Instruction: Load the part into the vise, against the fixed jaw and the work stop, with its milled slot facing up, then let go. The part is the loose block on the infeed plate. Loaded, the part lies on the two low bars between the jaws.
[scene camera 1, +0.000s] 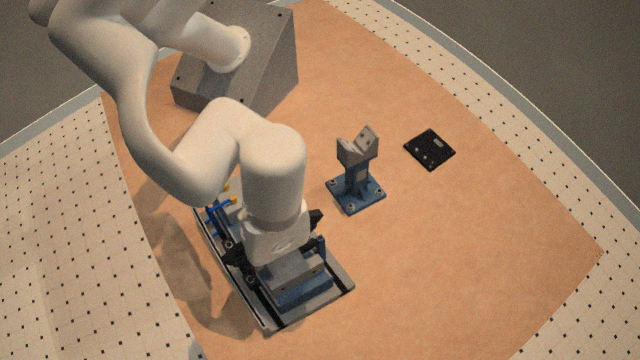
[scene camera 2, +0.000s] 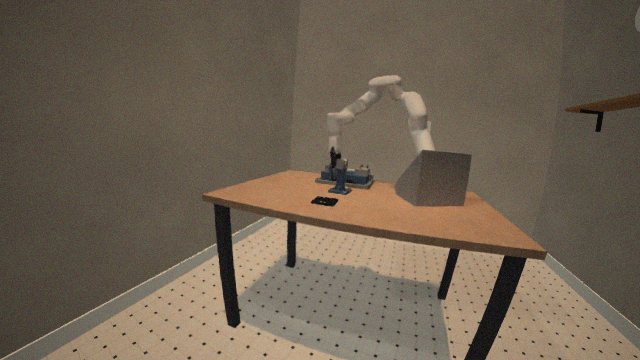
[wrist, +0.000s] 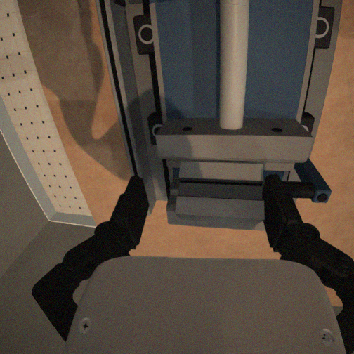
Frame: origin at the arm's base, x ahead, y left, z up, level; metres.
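Seen in the pictures: gripper, fingertip midpoint: (scene camera 1: 273, 258); arm's base, origin of the base link: (scene camera 1: 228, 49) (scene camera 2: 430, 168).
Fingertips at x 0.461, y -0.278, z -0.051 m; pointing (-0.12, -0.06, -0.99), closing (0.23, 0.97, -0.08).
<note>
Offsets run from my fingertips to a thing's top centre. "*": to the spot under its first point.
The part {dz +0.017, dx +0.012, dy +0.010 m} (scene camera 1: 287, 263) (wrist: 220, 206), a grey block, lies between the jaws of the vise {* dz -0.083, dx +0.086, dy +0.073 m} (scene camera 1: 342, 281) (wrist: 235, 146). The wrist view shows its dark slot running lengthwise and facing up. Its near long side is at the fixed jaw (scene camera 1: 300, 280) (wrist: 215, 220); a gap separates it from the moving jaw. The work stop {* dz -0.028, dx +0.031, dy +0.080 m} (scene camera 1: 321, 247) (wrist: 322, 193) has a black rod pointing at its right end; a finger hides the rod's tip, so contact is unclear. The low bars are hidden. My gripper (scene camera 2: 334, 159) (wrist: 202, 189) is open and empty, low over the vise, fingers toward the part's two ends.
The black infeed plate {dz -0.095, dx +0.017, dy +0.446 m} (scene camera 1: 430, 150) (scene camera 2: 325, 201) has no block on it. A blue stand with a grey V-shaped top (scene camera 1: 356, 170) (scene camera 2: 341, 177) stands between it and the vise. Blue bent pipes {* dz +0.006, dx -0.143, dy +0.005 m} (scene camera 1: 220, 205) rise at the vise's rear. The grey robot pedestal (scene camera 1: 272, 65) (scene camera 2: 445, 177) stands behind.
</note>
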